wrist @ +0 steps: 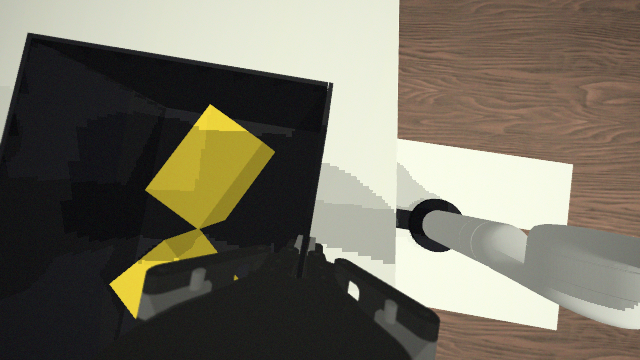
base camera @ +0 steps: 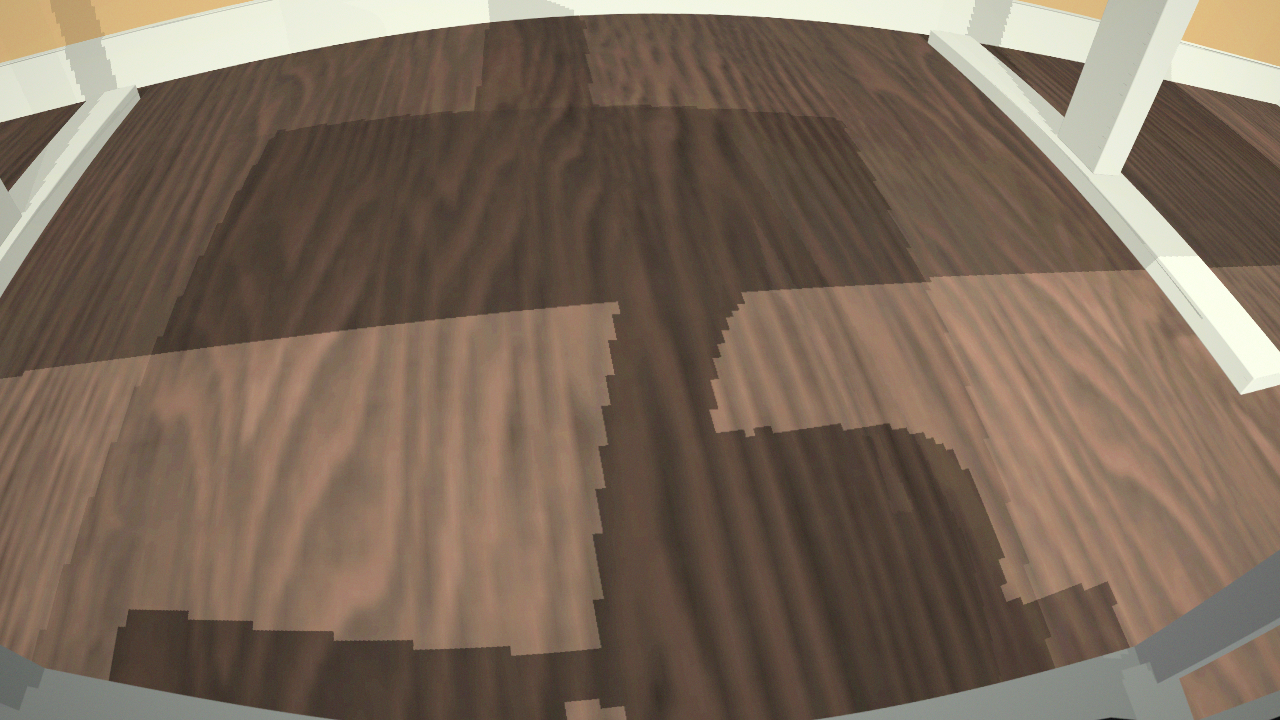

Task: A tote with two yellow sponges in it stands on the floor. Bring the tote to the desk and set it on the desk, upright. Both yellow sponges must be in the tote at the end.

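Frame: origin at the arm's base, x back, y right, z up, level; centimetres.
Where they show: arm's base at its link origin: (wrist: 437,225).
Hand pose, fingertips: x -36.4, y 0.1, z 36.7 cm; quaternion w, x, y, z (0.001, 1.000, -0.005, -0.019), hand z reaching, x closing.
Observation:
Each offset is from my fingertips to the top centre of the thing. "spot": to the spot under its first point. Level surfaces: height alone.
The black tote @[dz +6.3, dx -9.8, dy -2.4 cm] (wrist: 225,85) is upright over the white desk top @[dz -4.3 cm] (wrist: 362,50) in the wrist view; whether its bottom touches the desk top is hidden. One yellow sponge @[dz +1.0, dx -10.6, dy +6.0 cm] (wrist: 205,165) lies in the tote. A second yellow sponge @[spot: dz +1.0, dx -15.4, dy -5.5 cm] (wrist: 127,282) lies in it nearer the gripper, partly hidden behind a finger. My gripper (wrist: 305,246) is shut on the tote's right wall, with the thin rim between the fingertips. The tote and gripper do not show in the base camera view.
In the base camera view, white leg frames stand on the floor at right (base camera: 1114,192) and left (base camera: 62,161), with a wall behind. In the wrist view, my white base top (wrist: 485,180) and grey arm (wrist: 580,260) are right of the desk's edge, over the wooden floor.

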